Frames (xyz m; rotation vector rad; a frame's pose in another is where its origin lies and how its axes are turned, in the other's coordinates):
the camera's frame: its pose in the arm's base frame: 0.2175 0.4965 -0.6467 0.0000 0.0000 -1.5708
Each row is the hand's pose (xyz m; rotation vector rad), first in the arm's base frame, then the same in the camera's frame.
Working: the arm's base frame: its pose in the camera's frame: 0.4965 -0.2175 0.6467 0.0000 0.0000 1.5708

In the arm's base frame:
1: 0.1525 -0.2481 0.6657 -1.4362 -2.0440 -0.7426
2: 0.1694 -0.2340 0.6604 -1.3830 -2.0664 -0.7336
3: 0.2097 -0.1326 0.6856 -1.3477 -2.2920 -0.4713
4: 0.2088 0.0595 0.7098 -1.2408 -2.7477 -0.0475
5: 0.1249 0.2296 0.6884 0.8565 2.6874 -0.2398
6: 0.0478 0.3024 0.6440 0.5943 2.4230 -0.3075
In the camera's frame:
1: 0.7446 -0.0650 1.3124 0.4058 -2.3238 -0.0185
2: 0.7305 -0.0481 1.3071 0.4572 -2.3078 -0.0022
3: 0.6291 -0.0078 1.3323 0.6485 -2.4996 0.0923
4: 0.4370 -0.0087 1.3565 1.0703 -2.8329 0.1017
5: 0.2669 -0.0926 1.3351 -1.2848 2.4868 0.1430
6: 0.1941 -0.1697 1.2907 -1.2984 2.1422 0.3611

